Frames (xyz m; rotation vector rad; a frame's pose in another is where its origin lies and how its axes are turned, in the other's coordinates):
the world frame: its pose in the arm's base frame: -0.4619 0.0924 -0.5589 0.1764 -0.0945 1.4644
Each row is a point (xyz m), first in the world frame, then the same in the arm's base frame.
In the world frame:
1: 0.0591 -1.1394 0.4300
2: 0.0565 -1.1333 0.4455
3: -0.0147 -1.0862 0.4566
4: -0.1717 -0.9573 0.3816
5: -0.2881 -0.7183 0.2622
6: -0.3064 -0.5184 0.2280
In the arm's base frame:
1: 0.6950 -0.0353 -0.1959
2: 0.6894 -0.0400 -0.1807
3: 0.6356 -0.1072 -0.1791
4: 0.4877 -0.2353 -0.2717
5: 0.2327 -0.3053 -0.3944
6: 0.0307 -0.2979 -0.4189

